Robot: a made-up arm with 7 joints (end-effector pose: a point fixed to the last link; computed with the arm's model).
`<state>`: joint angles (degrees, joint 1 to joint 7).
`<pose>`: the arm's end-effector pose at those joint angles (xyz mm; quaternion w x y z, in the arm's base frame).
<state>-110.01 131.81 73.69 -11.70 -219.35 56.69 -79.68</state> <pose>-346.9 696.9 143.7 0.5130 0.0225 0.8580 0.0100</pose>
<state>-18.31 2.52 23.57 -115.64 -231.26 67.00 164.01</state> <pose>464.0 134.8 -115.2 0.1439 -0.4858 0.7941 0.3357</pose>
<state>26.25 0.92 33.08 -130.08 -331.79 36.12 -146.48</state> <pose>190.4 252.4 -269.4 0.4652 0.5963 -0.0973 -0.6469</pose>
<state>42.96 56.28 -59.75 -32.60 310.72 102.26 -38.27</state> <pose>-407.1 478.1 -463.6 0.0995 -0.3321 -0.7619 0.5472</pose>
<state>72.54 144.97 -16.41 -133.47 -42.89 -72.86 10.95</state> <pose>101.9 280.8 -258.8 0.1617 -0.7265 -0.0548 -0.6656</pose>
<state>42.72 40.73 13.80 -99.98 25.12 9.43 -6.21</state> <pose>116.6 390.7 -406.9 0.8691 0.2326 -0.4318 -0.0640</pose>
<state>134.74 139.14 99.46 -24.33 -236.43 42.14 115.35</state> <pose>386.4 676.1 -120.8 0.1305 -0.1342 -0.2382 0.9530</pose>
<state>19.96 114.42 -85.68 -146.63 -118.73 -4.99 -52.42</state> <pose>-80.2 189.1 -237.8 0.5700 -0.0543 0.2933 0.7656</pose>
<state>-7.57 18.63 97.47 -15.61 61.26 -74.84 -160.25</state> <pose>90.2 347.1 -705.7 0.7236 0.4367 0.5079 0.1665</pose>
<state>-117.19 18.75 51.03 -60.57 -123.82 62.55 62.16</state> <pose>453.9 88.4 558.9 0.2171 0.3029 -0.6815 0.6298</pose>
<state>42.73 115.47 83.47 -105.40 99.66 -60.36 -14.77</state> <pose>356.5 156.1 388.2 0.0710 0.0781 0.9736 0.2022</pose>
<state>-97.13 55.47 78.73 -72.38 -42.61 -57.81 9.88</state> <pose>202.8 574.0 322.4 0.3470 -0.5218 0.7415 -0.2396</pose>
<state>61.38 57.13 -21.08 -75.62 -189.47 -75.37 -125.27</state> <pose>-263.2 389.7 -487.8 0.7457 0.5731 0.3309 0.0779</pose>
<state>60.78 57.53 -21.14 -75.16 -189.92 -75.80 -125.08</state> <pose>-258.5 395.6 -488.0 0.7411 0.5815 0.3272 0.0749</pose>
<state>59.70 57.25 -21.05 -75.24 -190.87 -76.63 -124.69</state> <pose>-247.3 395.1 -493.7 0.7398 0.5887 0.3168 0.0761</pose>
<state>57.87 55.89 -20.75 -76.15 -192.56 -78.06 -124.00</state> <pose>-225.6 384.4 -507.8 0.7436 0.5936 0.2961 0.0840</pose>
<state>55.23 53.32 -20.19 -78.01 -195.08 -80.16 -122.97</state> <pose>-191.1 362.2 -528.9 0.7521 0.5957 0.2632 0.1005</pose>
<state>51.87 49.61 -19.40 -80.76 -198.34 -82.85 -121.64</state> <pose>-142.8 328.8 -552.5 0.7635 0.5944 0.2184 0.1263</pose>
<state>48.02 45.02 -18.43 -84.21 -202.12 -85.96 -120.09</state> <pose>-83.1 286.8 -571.8 0.7745 0.5891 0.1644 0.1616</pose>
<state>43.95 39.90 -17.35 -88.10 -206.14 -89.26 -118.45</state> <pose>-16.4 240.2 -581.2 0.7820 0.5792 0.1055 0.2048</pose>
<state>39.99 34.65 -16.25 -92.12 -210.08 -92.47 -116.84</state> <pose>49.8 193.7 -578.3 0.7842 0.5646 0.0476 0.2530</pose>
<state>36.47 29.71 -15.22 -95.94 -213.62 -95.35 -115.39</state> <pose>108.3 151.9 -564.8 0.7813 0.5466 -0.0032 0.3013</pose>
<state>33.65 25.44 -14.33 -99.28 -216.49 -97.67 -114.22</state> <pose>154.2 117.9 -545.8 0.7755 0.5273 -0.0430 0.3446</pose>
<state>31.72 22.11 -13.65 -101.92 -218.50 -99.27 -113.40</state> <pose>185.4 93.2 -527.4 0.7697 0.5093 -0.0698 0.3785</pose>
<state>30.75 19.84 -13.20 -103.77 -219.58 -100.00 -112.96</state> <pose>202.6 77.6 -513.9 0.7669 0.4941 -0.0848 0.4006</pose>
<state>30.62 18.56 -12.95 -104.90 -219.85 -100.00 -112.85</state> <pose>208.5 69.5 -506.6 0.7678 0.4827 -0.0903 0.4115</pose>
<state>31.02 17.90 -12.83 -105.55 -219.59 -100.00 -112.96</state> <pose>207.6 65.9 -503.9 0.7697 0.4760 -0.0871 0.4164</pose>
